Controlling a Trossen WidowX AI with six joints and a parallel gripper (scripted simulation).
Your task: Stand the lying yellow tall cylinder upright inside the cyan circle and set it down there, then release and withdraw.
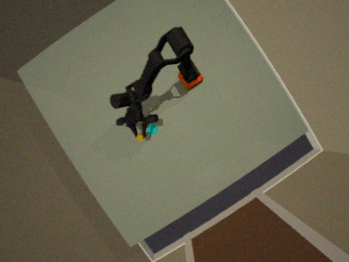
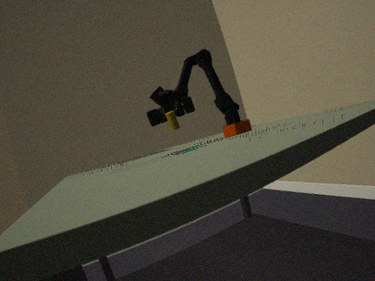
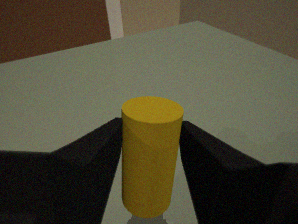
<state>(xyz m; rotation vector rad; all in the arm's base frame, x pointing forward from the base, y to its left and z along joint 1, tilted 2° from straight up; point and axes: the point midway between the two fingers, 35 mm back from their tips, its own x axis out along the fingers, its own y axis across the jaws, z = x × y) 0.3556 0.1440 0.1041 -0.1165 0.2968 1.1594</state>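
My gripper tip is now 50 mm past the cyan circle, 20 mm to the left of it and 140 mm above it. Round my gripper tip: yellow tall cylinder 20 mm below.
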